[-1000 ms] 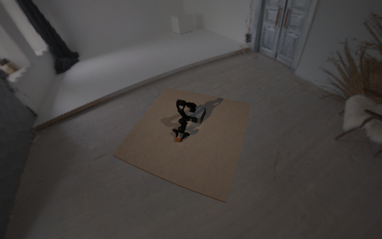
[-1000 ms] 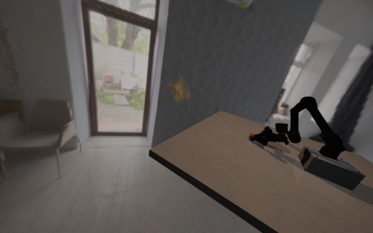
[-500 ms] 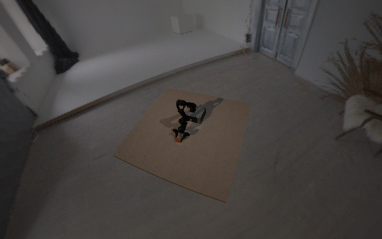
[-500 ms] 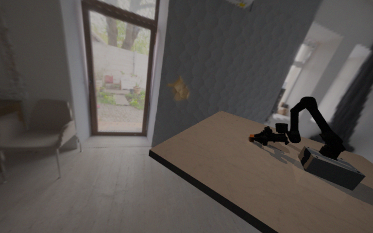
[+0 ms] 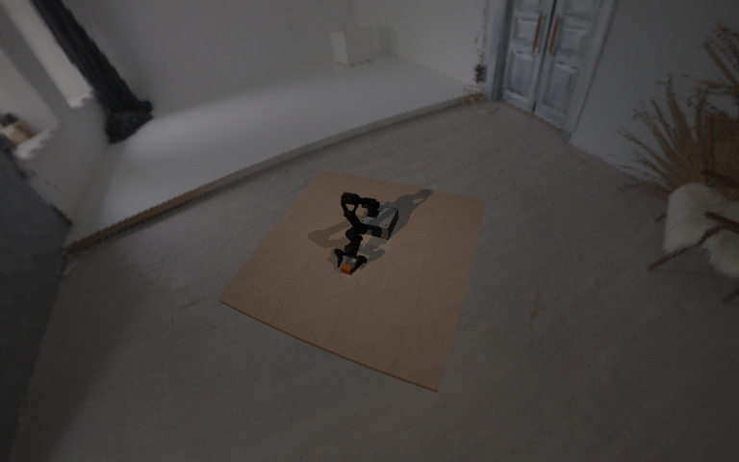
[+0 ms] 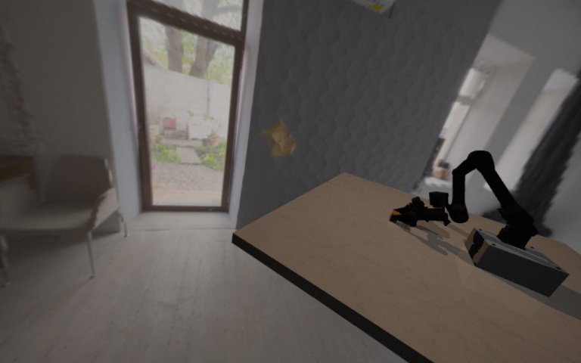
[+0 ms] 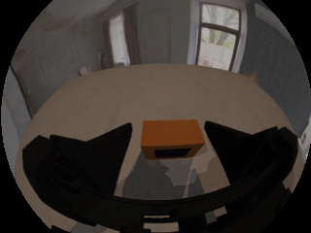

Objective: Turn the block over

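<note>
My gripper tip is 20 mm past the orange block and 10 mm above it.
</note>
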